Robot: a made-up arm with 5 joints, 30 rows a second.
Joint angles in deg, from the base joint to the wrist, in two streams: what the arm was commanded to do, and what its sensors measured. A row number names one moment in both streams.
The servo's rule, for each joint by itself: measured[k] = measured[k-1] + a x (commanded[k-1-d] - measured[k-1]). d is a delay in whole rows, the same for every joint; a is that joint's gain. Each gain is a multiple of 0.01, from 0.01 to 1. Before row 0 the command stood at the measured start. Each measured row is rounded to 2 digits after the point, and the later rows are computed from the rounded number. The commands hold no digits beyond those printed.
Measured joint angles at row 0:
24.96 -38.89 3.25 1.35 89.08
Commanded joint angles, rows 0 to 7:
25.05 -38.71 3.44 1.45 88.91
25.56 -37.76 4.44 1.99 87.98
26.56 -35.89 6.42 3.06 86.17
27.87 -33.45 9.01 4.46 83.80
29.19 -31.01 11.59 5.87 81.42
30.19 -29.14 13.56 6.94 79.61
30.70 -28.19 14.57 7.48 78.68
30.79 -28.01 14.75 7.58 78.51
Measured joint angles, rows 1 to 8:
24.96 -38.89 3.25 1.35 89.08
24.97 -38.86 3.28 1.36 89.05
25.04 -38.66 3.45 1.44 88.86
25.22 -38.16 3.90 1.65 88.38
25.54 -37.31 4.67 2.02 87.56
25.98 -36.18 5.71 2.52 86.45
26.49 -34.91 6.89 3.09 85.22
27.00 -33.70 8.04 3.66 84.04
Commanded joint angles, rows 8 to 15:
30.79 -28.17 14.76 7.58 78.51
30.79 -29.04 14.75 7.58 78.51
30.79 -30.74 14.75 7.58 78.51
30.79 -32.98 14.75 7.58 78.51
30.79 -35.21 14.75 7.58 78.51
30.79 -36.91 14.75 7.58 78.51
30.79 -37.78 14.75 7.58 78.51
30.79 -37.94 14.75 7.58 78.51
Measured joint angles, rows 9 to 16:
27.45 -32.68 9.05 4.17 83.04
27.85 -31.87 9.91 4.61 82.22
28.20 -31.36 10.64 5.00 81.55
28.51 -31.25 11.26 5.34 81.00
28.78 -31.56 11.78 5.63 80.55
29.02 -32.22 12.23 5.88 80.18
29.23 -33.06 12.61 6.10 79.88
29.42 -33.91 12.93 6.29 79.63

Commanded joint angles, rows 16 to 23:
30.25 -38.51 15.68 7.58 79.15
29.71 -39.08 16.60 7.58 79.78
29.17 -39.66 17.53 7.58 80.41
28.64 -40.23 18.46 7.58 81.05
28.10 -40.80 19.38 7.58 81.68
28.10 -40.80 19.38 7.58 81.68
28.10 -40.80 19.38 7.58 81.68
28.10 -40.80 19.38 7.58 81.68
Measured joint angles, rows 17 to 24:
29.58 -34.64 13.20 6.46 79.43
29.66 -35.34 13.57 6.61 79.38
29.67 -36.01 14.02 6.74 79.45
29.61 -36.67 14.55 6.85 79.62
29.49 -37.31 15.14 6.94 79.88
29.32 -37.94 15.78 7.02 80.20
29.17 -38.45 16.32 7.09 80.47
29.04 -38.87 16.78 7.15 80.69

